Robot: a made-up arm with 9 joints. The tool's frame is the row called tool. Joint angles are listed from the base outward.
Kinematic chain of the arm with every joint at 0, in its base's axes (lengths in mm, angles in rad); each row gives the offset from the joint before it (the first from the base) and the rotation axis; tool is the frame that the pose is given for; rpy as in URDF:
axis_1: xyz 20 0 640 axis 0.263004 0.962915 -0.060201
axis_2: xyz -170 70 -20 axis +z
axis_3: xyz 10 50 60 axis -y
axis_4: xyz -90 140 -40 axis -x
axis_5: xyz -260 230 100 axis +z
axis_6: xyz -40 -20 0 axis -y
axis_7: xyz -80 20 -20 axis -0.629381 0.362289 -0.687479
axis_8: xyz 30 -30 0 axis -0.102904 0.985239 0.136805
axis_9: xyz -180 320 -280 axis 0.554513 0.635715 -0.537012
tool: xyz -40 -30 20 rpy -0.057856 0.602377 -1.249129
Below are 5 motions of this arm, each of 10 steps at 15 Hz.
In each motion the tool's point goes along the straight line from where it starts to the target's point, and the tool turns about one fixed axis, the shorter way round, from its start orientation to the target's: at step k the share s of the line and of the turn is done. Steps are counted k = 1, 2, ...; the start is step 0. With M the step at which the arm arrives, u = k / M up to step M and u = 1 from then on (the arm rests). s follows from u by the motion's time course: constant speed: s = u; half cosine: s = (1 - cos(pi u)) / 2; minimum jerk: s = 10 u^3 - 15 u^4 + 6 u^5.
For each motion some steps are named. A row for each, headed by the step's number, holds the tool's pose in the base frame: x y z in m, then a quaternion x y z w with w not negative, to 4 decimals.
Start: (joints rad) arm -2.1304 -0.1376 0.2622 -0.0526 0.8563 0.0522 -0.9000 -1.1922 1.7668
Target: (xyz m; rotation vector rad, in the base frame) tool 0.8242 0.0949 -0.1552 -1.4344 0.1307 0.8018
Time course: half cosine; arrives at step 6
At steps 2, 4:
2: 0.7255 0.2500 -0.1955 -0.3553 0.0817 0.2145 0.9061
4: 0.7913 0.1466 -0.1686 -0.5532 0.0672 0.3146 0.7684

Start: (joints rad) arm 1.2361 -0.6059 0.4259 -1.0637 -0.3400 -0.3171 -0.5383 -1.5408 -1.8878
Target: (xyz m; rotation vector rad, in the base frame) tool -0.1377 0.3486 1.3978 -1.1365 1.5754 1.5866
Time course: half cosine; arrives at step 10
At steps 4, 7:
4: 0.2500 0.4036 1.2135 -0.0339 -0.5788 -0.8098 0.0899
7: -0.0156 0.3659 1.3398 -0.2954 0.6202 0.7009 0.1917

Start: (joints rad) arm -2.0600 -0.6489 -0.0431 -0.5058 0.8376 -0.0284 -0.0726 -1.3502 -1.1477
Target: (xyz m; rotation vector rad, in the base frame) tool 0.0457 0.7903 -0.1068 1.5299 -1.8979 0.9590
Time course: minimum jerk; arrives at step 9
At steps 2, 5, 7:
2: 0.1930 0.7918 0.1350 -0.4543 0.7830 -0.3893 0.1702
5: 0.1090 0.7909 -0.0029 0.5303 -0.7548 0.3786 0.0755
7: 0.0579 0.7904 -0.0868 0.5593 -0.7127 0.3596 0.2234

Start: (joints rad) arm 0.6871 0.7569 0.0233 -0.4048 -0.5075 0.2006 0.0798 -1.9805 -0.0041
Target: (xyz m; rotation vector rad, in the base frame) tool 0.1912 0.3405 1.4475 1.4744 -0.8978 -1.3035
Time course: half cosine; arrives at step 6
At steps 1, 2, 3, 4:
1: -0.1635 0.3493 1.1915 0.6395 -0.1830 -0.5504 0.5045
2: -0.0939 0.3476 1.2417 0.6339 -0.2197 -0.5484 0.4992
3: 0.0011 0.3452 1.3103 0.6248 -0.2693 -0.5443 0.4907
4: 0.0962 0.3429 1.3789 0.6140 -0.3183 -0.5388 0.4810

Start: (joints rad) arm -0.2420 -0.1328 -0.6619 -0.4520 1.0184 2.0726 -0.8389 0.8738 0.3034
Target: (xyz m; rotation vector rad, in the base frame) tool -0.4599 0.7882 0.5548 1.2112 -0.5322 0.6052
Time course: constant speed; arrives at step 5
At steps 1, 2, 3, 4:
1: -0.3210 0.8107 0.6057 0.5463 -0.1560 0.0899 0.8180
2: -0.3557 0.8051 0.5930 0.5506 -0.1787 0.1373 0.8038
3: -0.3904 0.7995 0.5803 0.5532 -0.2008 0.1843 0.7872
4: -0.4252 0.7938 0.5675 0.5542 -0.2224 0.2308 0.7682

